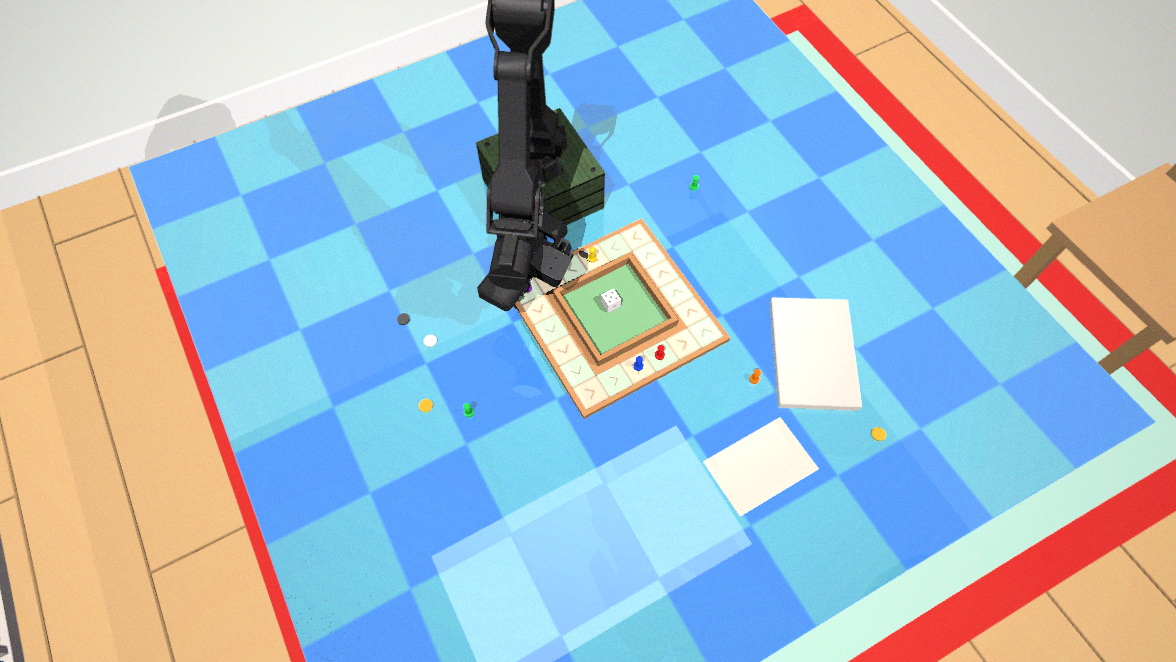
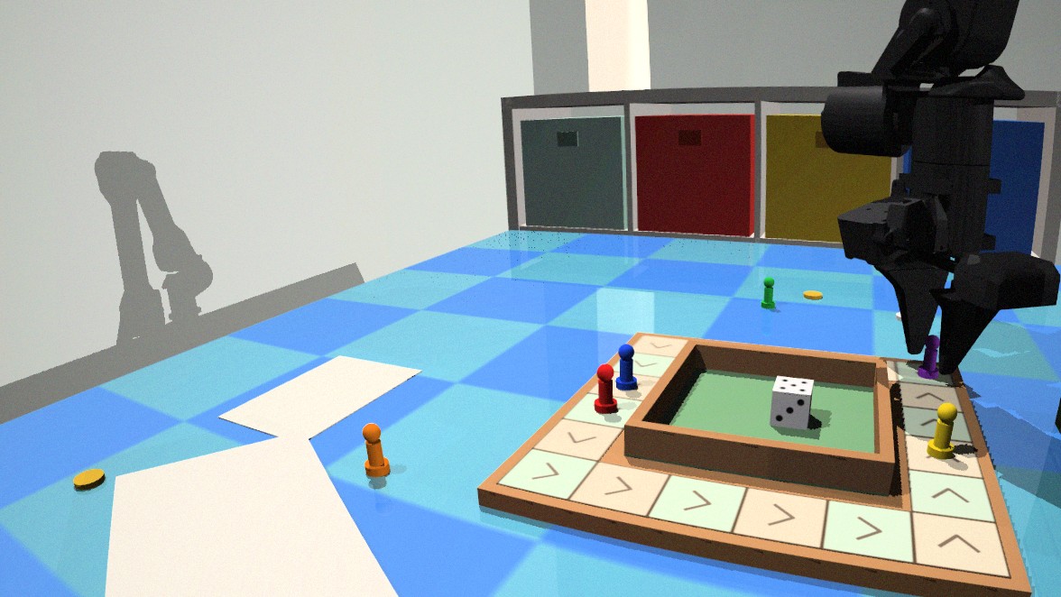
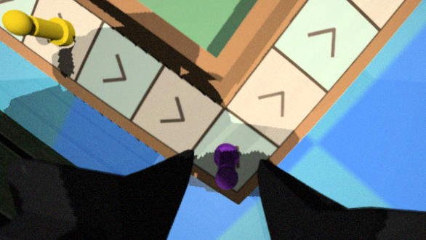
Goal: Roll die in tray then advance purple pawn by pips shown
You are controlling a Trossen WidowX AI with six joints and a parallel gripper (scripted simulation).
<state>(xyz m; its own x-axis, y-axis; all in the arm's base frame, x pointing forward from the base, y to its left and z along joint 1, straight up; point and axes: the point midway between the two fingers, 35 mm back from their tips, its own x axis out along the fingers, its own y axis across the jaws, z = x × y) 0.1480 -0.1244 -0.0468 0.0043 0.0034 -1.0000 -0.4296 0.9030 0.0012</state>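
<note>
My gripper tip is now 23 cm short of the blue pawn and 7 cm to the right of it. Round my gripper tip: yellow pawn 1 cm ahead, 13 cm to the left; purple pawn right at my gripper tip; white die 11 cm ahead, 10 cm to the left.
</note>
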